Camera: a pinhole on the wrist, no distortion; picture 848 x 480 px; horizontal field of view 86.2 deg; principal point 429.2 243.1 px. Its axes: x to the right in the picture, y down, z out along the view. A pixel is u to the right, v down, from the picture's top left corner.
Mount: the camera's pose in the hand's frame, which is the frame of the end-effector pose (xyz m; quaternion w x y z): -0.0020 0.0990 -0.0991 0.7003 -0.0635 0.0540 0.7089
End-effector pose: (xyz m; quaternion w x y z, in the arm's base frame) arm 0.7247 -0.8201 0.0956 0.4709 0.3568 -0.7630 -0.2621
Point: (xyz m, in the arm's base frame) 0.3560 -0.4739 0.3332
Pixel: 790.3 270.0
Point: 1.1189 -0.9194 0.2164
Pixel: behind the camera
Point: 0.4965 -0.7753 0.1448
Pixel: 403.3 140.1
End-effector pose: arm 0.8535 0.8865 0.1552 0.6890 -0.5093 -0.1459 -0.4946
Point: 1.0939 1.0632 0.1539
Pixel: 490.7 209.4
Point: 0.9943 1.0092 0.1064
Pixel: 442.5 299.6
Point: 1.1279 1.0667 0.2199
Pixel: 464.5 138.7
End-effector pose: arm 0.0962 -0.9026 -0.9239 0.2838 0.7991 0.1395 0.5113
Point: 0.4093 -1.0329 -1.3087
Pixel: 128.9 432.9
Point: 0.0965 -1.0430 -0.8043
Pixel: 682.9 163.0
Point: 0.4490 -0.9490 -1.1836
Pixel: 116.7 297.3
